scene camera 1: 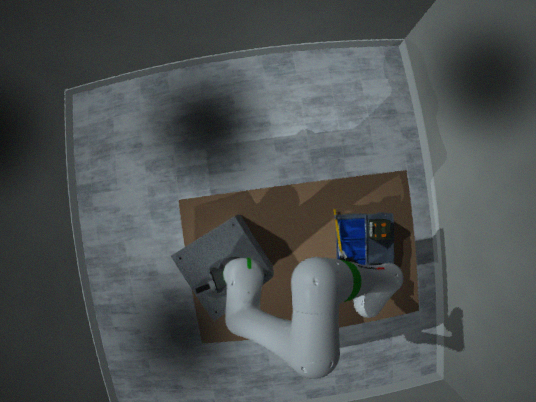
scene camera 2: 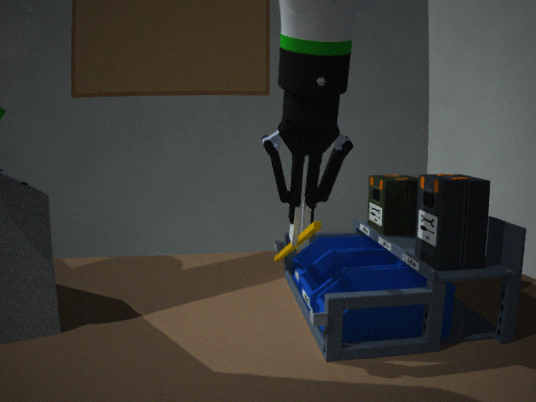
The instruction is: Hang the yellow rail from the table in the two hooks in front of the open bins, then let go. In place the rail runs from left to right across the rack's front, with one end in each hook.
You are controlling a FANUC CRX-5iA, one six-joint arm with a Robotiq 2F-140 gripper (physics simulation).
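Frame: origin at the arm's base, x back, y left, z down, level; millimetres.
Where they show: gripper, between the fingertips: (scene camera 1: 340, 252) (scene camera 2: 298, 240).
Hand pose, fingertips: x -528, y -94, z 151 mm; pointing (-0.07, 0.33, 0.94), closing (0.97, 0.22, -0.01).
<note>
Things, the pixels of their top centre, and the offset from my fingertips. "spot": a spot on its surface instead.
- far hook, a spot on its surface: (scene camera 2: 278, 246) spot: dx -41, dy +189, dz +55 mm
- dark green case, centre of its top: (scene camera 2: 397, 176) (scene camera 1: 383, 230) dx -222, dy +64, dz -85 mm
- dark grey case, centre of its top: (scene camera 2: 453, 176) dx -162, dy -159, dz -110 mm
The yellow rail (scene camera 1: 337, 227) (scene camera 2: 311, 231) is held above the front of the rack (scene camera 1: 380, 254) (scene camera 2: 382, 298). In the scene camera 2 view it is tilted, with its nearer end high and its far end low, close to the far hook (scene camera 2: 278, 246); I cannot tell whether they touch. The near hook (scene camera 2: 318, 318) is empty, and the rail's near end is well above it. My gripper (scene camera 1: 343, 254) (scene camera 2: 298, 237) points down and is shut on the rail. In the scene camera 1 view the arm hides part of the rail and rack.
Blue open bins (scene camera 1: 352, 235) (scene camera 2: 372, 280) sit in the rack behind the rail. A dark green case (scene camera 1: 381, 229) (scene camera 2: 392, 204) and a dark grey case (scene camera 2: 452, 222) stand on its upper shelf. The grey pedestal (scene camera 1: 220, 245) (scene camera 2: 25, 270) carries the arm on the left.
</note>
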